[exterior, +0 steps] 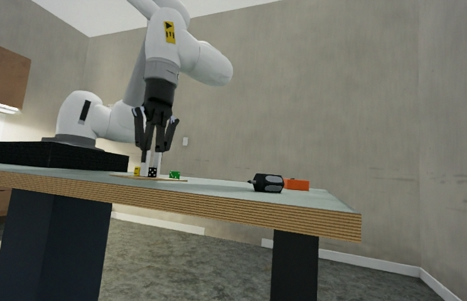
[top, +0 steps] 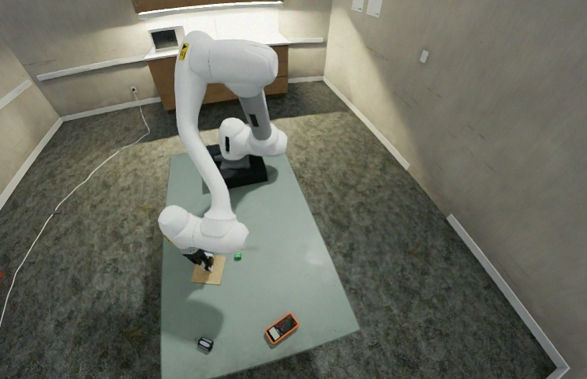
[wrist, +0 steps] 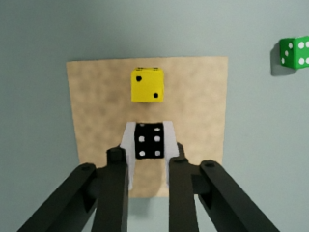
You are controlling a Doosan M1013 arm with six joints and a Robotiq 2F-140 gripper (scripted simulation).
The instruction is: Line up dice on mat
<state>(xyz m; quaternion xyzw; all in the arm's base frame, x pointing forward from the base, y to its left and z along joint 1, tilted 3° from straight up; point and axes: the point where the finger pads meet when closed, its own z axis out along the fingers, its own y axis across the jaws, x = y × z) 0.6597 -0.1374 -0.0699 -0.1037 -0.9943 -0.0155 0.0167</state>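
My gripper is now 2 cm above the black die. Round my hand: yellow die (5 cm behind, 2 cm below, 1 cm to the left); green die (14 cm to the left, 5 cm behind, 3 cm below); tan mat (4 cm below).
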